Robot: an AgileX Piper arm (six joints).
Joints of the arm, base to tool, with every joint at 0 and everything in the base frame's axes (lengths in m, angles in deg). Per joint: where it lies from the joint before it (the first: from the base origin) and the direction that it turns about. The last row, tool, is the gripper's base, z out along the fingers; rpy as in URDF.
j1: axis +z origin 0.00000 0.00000 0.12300
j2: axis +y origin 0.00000 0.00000 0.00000
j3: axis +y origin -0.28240 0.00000 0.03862
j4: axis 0.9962 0 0.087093 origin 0.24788 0.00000 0.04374
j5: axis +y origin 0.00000 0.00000 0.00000
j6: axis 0.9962 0 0.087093 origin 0.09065 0.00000 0.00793
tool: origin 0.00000 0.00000 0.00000 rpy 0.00 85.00 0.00
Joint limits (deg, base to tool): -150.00..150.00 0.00..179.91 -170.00..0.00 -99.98..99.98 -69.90..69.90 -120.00..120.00
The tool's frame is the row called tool.
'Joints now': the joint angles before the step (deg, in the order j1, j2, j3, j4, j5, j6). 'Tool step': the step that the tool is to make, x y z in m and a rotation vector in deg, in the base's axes. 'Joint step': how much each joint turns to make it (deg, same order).
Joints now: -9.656 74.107 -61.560 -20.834 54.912 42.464
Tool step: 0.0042 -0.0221 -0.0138 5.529 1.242 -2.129
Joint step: -6.825 2.841 -0.162 8.048 -1.776 -6.337
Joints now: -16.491 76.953 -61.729 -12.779 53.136 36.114
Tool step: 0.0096 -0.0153 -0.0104 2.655 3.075 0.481
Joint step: -3.444 4.035 -2.063 4.020 0.974 -5.479
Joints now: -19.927 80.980 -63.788 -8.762 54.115 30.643
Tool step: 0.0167 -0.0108 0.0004 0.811 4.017 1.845
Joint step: -0.996 4.947 -5.685 0.998 4.357 -3.977
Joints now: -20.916 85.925 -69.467 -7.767 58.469 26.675
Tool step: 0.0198 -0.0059 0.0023 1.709 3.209 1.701
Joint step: 0.005 5.062 -6.647 1.449 4.940 -2.715
